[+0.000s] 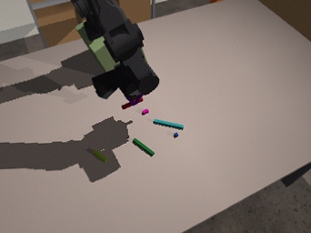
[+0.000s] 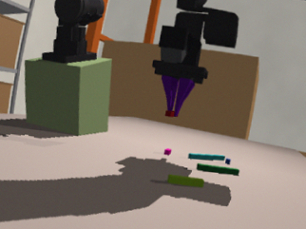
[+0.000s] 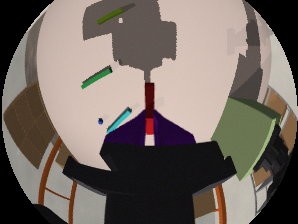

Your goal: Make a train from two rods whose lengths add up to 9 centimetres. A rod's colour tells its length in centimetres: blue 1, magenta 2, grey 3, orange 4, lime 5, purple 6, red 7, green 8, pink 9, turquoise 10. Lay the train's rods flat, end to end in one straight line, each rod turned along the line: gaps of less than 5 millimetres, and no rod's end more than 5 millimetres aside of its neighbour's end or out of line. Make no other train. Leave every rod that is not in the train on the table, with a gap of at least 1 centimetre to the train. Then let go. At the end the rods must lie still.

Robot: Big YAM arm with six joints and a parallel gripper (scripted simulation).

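Now: the magenta rod 1 cm behind my hand, 4 cm to the left of it and 9 cm below it. The rest, counted from my hand: red rod 1 cm to the right; then turquoise rod 6 cm ahead, 10 cm to the left, 9 cm below; then green rod 11 cm ahead, 1 cm to the right, 9 cm below.
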